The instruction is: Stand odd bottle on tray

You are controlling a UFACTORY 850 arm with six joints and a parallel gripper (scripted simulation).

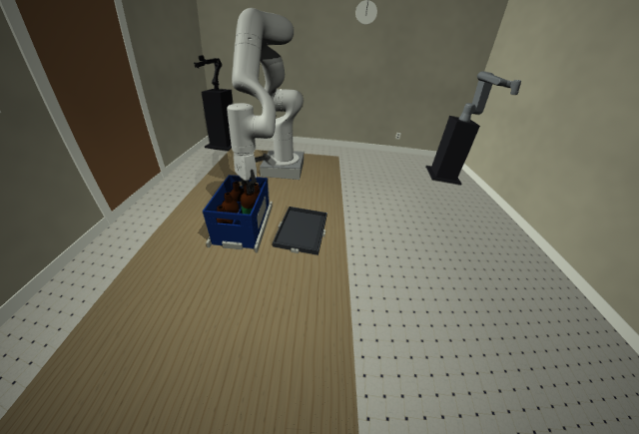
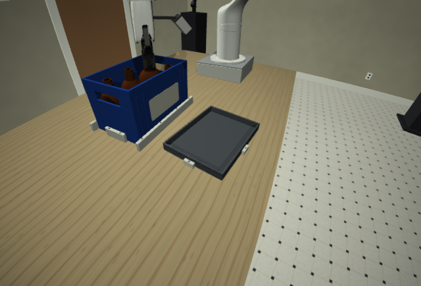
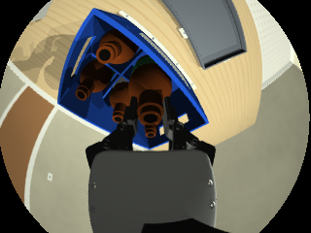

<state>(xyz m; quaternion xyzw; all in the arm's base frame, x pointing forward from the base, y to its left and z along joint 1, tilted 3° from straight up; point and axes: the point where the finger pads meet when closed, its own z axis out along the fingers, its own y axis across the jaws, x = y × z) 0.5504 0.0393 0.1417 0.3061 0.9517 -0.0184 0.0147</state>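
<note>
My gripper is now 7 cm above the bottle. Also, from my hand: dark grey tray (22 cm to the left, 20 cm below, 3 cm behind); then blue crate (13 cm below, 4 cm to the right, 1 cm ahead).
</note>
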